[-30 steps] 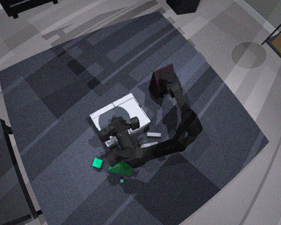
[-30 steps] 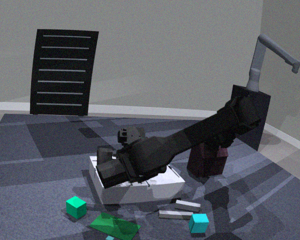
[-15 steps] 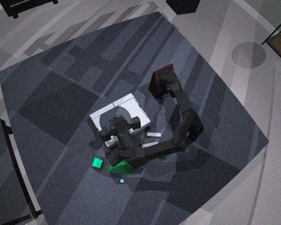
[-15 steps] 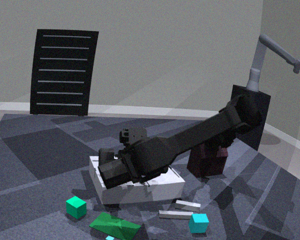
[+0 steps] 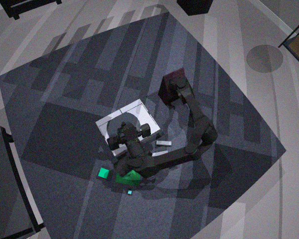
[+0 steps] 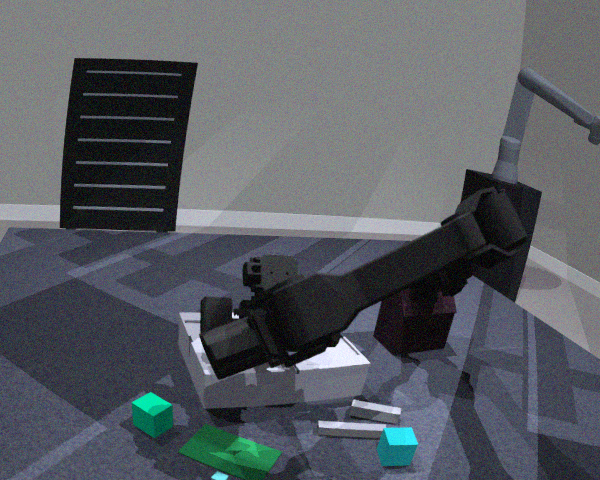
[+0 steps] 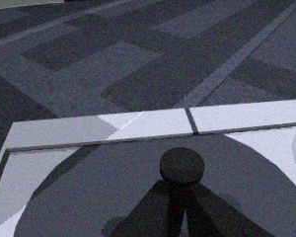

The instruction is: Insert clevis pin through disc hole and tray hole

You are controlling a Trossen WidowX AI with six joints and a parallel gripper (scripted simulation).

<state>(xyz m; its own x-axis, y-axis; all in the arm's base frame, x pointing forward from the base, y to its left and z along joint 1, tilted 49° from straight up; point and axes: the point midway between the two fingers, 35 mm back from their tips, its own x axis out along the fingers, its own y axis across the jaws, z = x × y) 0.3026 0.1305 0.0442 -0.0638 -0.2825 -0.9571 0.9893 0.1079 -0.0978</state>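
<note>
The rimmed steel tray is 2 cm behind my gripper tip and 4 cm below it. Round my gripper tip: clevis pin 1 cm below; then green cube 16 cm ahead, 16 cm to the left, 7 cm below; then dark aluminium disc 3 cm below.
</note>
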